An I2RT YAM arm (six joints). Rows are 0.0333 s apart.
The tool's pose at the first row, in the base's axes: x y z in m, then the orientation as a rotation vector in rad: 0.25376, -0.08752, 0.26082, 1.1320, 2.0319, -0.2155
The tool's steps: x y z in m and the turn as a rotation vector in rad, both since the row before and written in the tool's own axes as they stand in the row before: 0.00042, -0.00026, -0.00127, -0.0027, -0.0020, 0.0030; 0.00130, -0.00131, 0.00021, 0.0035, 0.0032, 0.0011; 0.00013, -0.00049, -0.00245, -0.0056, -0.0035, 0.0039; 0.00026, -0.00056, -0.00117, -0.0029, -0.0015, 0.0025; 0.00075, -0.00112, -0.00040, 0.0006, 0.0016, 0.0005; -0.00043, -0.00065, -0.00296, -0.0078, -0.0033, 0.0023; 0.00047, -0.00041, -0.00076, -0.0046, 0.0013, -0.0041; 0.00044, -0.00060, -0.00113, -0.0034, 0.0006, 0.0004; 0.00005, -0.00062, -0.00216, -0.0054, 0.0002, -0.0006; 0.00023, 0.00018, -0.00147, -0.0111, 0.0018, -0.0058; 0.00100, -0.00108, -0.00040, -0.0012, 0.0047, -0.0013; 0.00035, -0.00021, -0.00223, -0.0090, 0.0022, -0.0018
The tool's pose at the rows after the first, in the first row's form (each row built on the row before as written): 0.25273, -0.08678, 0.26133, 1.1327, 2.0280, -0.2122; 0.25145, -0.08681, 0.25999, 1.1370, 2.0305, -0.2136; 0.24968, -0.08582, 0.26146, 1.1363, 2.0245, -0.2077; 0.24852, -0.08541, 0.26194, 1.1365, 2.0214, -0.2042; 0.24721, -0.08538, 0.26143, 1.1379, 2.0226, -0.2037; 0.24517, -0.08461, 0.26358, 1.1343, 2.0174, -0.1962; 0.24429, -0.08418, 0.26366, 1.1278, 2.0205, -0.1929; 0.24306, -0.08371, 0.26397, 1.1263, 2.0204, -0.1889; 0.24134, -0.08302, 0.26524, 1.1224, 2.0203, -0.1835; 0.24057, -0.08207, 0.26611, 1.1103, 2.0240, -0.1741; 0.23923, -0.08189, 0.26541, 1.1096, 2.0288, -0.1711; 0.23767, -0.08077, 0.26661, 1.1029, 2.0307, -0.1616
